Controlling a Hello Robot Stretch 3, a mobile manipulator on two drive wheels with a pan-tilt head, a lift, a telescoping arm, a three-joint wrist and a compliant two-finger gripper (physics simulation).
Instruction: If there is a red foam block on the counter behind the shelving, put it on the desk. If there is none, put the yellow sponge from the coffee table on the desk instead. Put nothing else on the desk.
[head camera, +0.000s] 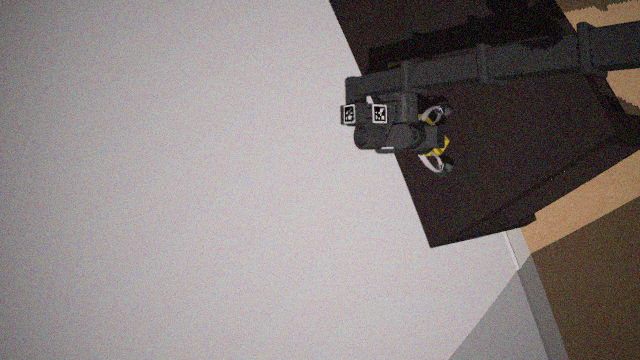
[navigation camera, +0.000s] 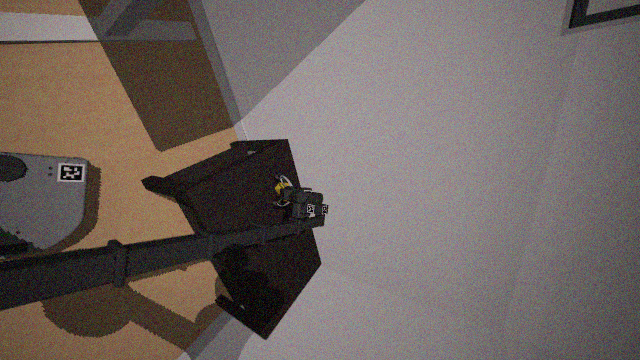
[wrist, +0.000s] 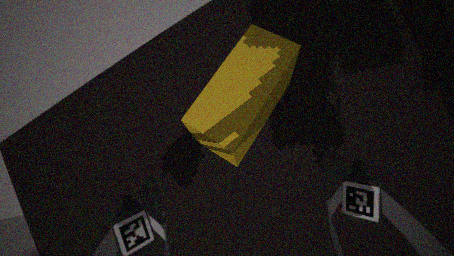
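Pixels of known places: gripper, fingertip midpoint: (head camera: 446, 139) (navigation camera: 276, 189); robot's base, origin of the base link: (navigation camera: 6, 166).
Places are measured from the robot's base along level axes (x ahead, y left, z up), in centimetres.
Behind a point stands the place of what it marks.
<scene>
The yellow sponge (head camera: 440, 146) (navigation camera: 281, 188) (wrist: 235, 90) lies on a dark table (head camera: 480, 180) {x 6.9, y -68.9, z 45.1 cm} (navigation camera: 225, 200) {x -6.9, y -51.7, z 45.0 cm} (wrist: 90, 150) near the edge by the wall. The gripper body covers much of the sponge in the head view. My gripper (head camera: 446, 136) {x -2.1, y -76.2, z 48.3 cm} (navigation camera: 278, 191) {x -2.1, y -76.2, z 48.3 cm} (wrist: 241, 181) {x -2.1, y -76.2, z 48.3 cm} is open above the table, its fingers spread wide. In the wrist view the sponge lies ahead of the fingertips, turned at a slant, and neither fingertip is seen touching it. Shadow falls over part of the sponge. No red foam block shows in these views.
A pale wall (head camera: 200, 200) {x 9.4, y -96.5, z 97.8 cm} (navigation camera: 450, 175) {x 10.8, y -95.7, z 118.8 cm} runs along the table's far edge. My extended arm (head camera: 530, 62) {x -9.7, y -32.9, z 81.8 cm} (navigation camera: 165, 250) {x -9.3, y -17.4, z 82.0 cm} crosses over the table. My base (navigation camera: 45, 205) {x -10.8, y -7.9, z 16.0 cm} stands on the wooden floor (navigation camera: 120, 165) {x 3.1, y -29.0, z 0.0 cm} at the left of the navigation view. A dark frame (navigation camera: 607, 16) {x 46.5, y -72.8, z 147.3 cm} is at its top right.
</scene>
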